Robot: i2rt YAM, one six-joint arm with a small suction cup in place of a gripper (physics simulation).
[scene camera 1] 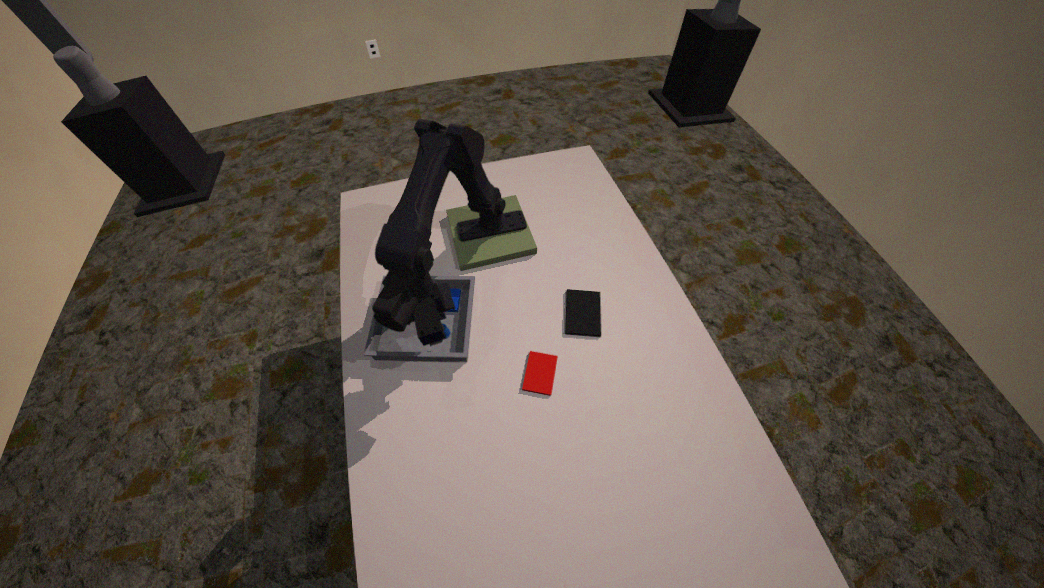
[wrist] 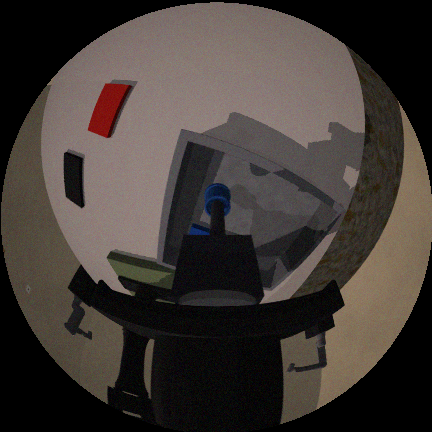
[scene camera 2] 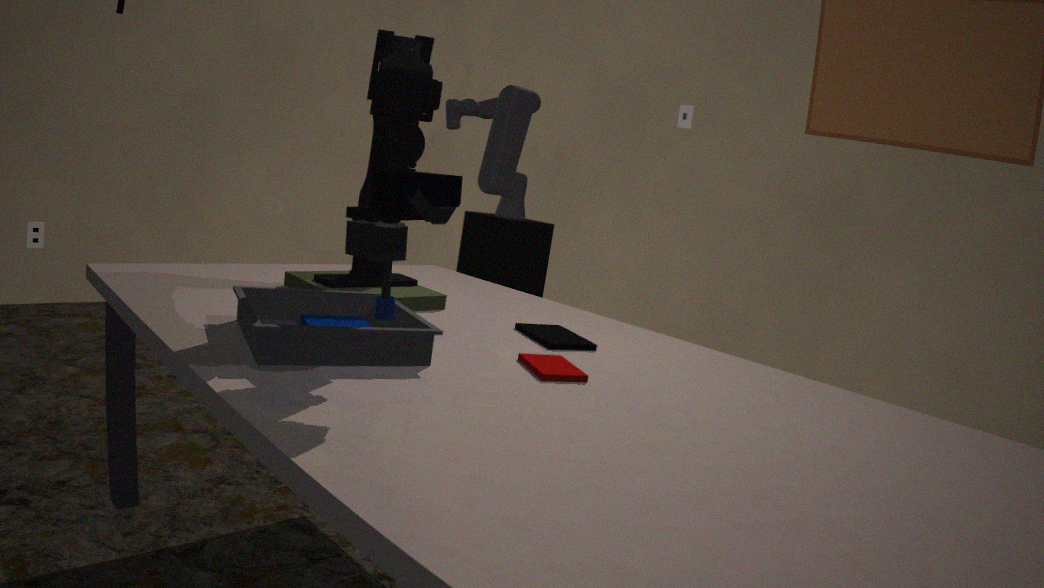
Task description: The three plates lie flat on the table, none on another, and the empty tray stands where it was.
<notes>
My suction cup [scene camera 2: 385, 308] carries nothing. The cup is 9 cm from the middle of a grey tray [scene camera 2: 269, 318]. A blue plate [scene camera 2: 306, 319] rests on the grey tray. A red plate [scene camera 2: 556, 368] rests on the table.
The red plate also shows in scene camera 1 [scene camera 1: 540, 371] and in the wrist view [wrist: 112, 95]. My suction cup is seen too in the wrist view [wrist: 213, 190].
</notes>
